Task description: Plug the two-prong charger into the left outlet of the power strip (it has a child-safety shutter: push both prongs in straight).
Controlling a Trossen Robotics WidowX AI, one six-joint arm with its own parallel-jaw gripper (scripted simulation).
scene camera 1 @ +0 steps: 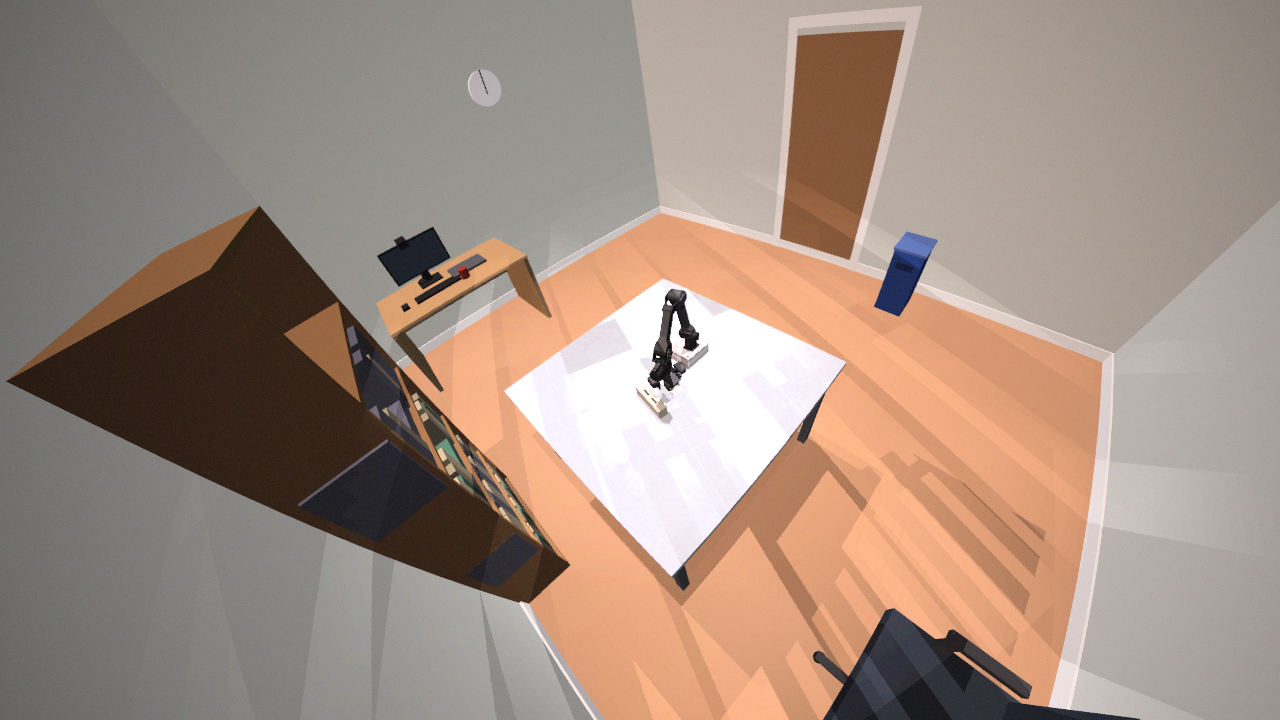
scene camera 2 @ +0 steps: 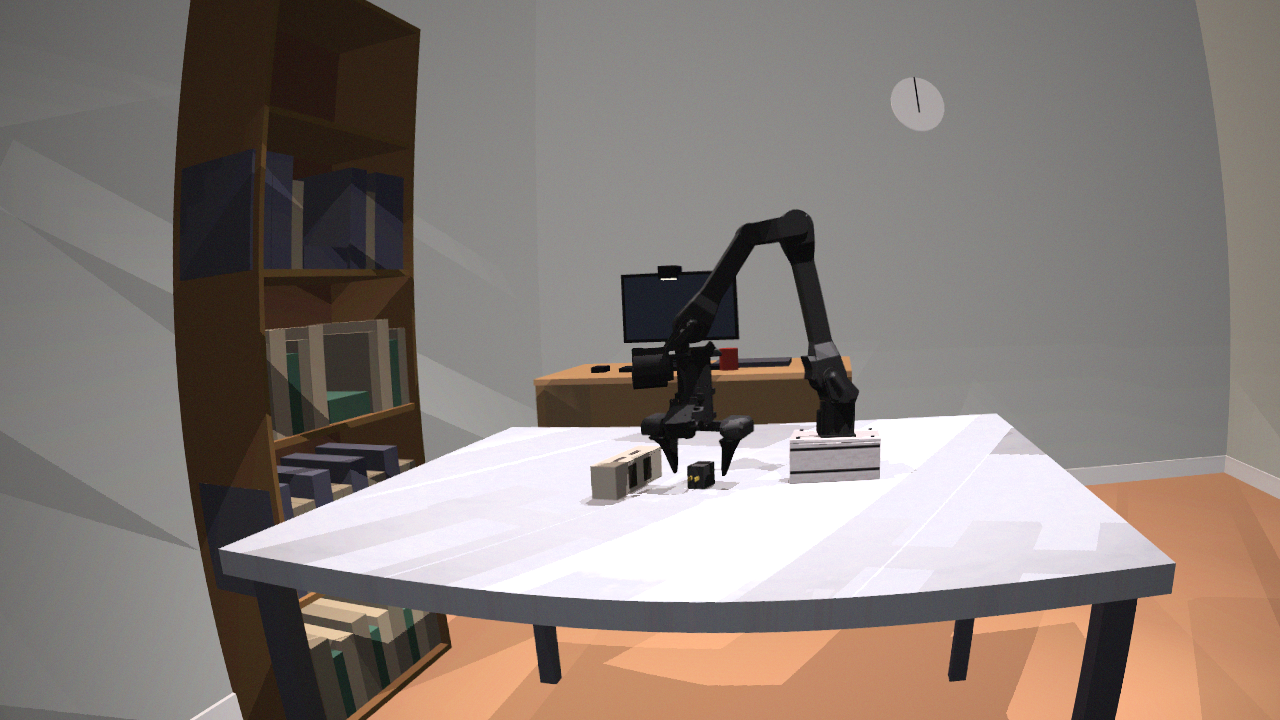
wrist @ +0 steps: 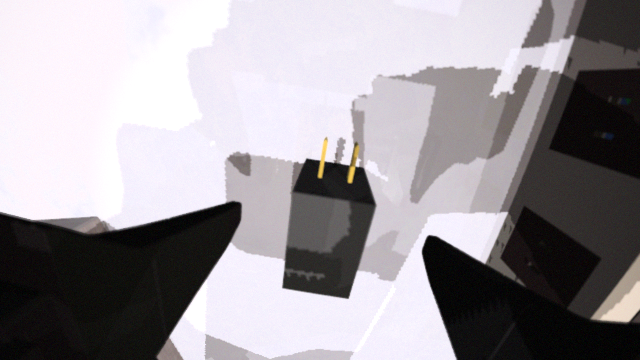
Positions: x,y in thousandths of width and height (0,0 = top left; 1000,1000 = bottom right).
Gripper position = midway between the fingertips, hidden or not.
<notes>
The gripper (scene camera 2: 546,659) is open and holds nothing. Also in view: a two-prong charger (scene camera 2: 547,660).
The two-prong charger also shows in the wrist view (wrist: 520,579). The gripper is seen too in the wrist view (wrist: 520,632).
</notes>
